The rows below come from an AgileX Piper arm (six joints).
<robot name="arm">
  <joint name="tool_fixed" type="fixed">
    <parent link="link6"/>
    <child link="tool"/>
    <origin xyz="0 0 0" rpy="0 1.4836 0"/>
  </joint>
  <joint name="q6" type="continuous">
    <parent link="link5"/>
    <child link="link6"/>
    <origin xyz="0.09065 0 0.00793" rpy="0 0 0"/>
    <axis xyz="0.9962 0 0.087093"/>
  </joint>
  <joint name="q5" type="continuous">
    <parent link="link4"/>
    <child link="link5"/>
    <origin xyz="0 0 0" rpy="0 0 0"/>
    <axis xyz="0 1 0"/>
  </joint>
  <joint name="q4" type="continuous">
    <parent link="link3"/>
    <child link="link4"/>
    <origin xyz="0.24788 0 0.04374" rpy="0 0 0"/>
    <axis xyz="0.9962 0 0.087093"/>
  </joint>
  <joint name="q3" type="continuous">
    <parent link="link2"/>
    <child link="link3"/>
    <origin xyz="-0.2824 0 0.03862" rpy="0 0 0"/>
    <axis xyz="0 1 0"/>
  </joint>
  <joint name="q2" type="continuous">
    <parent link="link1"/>
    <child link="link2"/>
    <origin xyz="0 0 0" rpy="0 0 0"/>
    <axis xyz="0 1 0"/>
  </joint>
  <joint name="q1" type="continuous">
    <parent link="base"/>
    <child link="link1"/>
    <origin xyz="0 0 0.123" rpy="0 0 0"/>
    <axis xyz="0 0 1"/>
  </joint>
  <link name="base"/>
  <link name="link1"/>
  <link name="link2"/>
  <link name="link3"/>
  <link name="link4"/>
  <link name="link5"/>
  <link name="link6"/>
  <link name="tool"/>
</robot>
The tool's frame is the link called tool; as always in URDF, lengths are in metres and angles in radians. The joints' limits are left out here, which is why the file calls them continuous.
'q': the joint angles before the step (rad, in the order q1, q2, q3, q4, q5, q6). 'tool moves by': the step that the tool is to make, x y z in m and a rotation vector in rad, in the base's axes. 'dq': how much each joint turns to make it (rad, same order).
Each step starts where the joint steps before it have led.
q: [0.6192 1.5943 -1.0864 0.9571 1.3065 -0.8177]
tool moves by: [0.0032 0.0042 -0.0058 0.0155 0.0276 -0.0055]
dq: [0.0000 0.0276 0.0000 0.0325 -0.0020 -0.0161]
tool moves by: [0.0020 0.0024 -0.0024 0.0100 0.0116 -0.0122]
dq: [0.0000 0.0122 -0.0001 0.0200 -0.0083 -0.0048]
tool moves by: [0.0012 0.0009 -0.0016 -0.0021 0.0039 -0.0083]
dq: [0.0001 0.0058 -0.0003 0.0034 -0.0068 0.0030]
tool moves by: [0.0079 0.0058 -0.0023 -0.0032 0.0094 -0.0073]
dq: [0.0000 0.0355 -0.0344 0.0030 0.0000 0.0103]
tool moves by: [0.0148 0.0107 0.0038 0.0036 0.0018 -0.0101]
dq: [-0.0002 0.0532 -0.0851 -0.0007 0.0104 0.0316]
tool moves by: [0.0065 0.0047 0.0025 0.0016 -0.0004 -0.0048]
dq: [0.0000 0.0223 -0.0406 -0.0016 0.0056 0.0171]
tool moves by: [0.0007 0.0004 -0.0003 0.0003 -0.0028 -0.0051]
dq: [0.0000 0.0012 -0.0008 0.0007 -0.0060 0.0004]
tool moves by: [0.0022 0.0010 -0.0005 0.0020 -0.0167 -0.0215]
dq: [0.0002 0.0000 -0.0001 0.0015 -0.0274 -0.0003]
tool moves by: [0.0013 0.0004 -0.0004 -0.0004 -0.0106 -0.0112]
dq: [0.0000 0.0000 -0.0002 -0.0013 -0.0153 -0.0003]
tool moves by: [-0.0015 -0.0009 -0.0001 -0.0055 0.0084 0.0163]
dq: [0.0000 0.0000 0.0002 -0.0063 0.0179 0.0003]
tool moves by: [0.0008 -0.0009 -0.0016 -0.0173 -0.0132 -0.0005]
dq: [-0.0001 0.0002 -0.0002 -0.0211 -0.0081 0.0046]
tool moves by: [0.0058 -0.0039 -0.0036 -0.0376 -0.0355 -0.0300]
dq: [-0.0105 -0.0002 0.0003 -0.0442 -0.0360 0.0167]
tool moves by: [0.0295 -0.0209 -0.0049 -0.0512 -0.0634 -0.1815]
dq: [-0.0817 0.0000 0.0002 -0.0527 -0.1132 0.0584]
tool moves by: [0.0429 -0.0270 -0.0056 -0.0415 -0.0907 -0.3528]
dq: [-0.0909 0.0066 0.0017 -0.0450 -0.2522 0.1460]
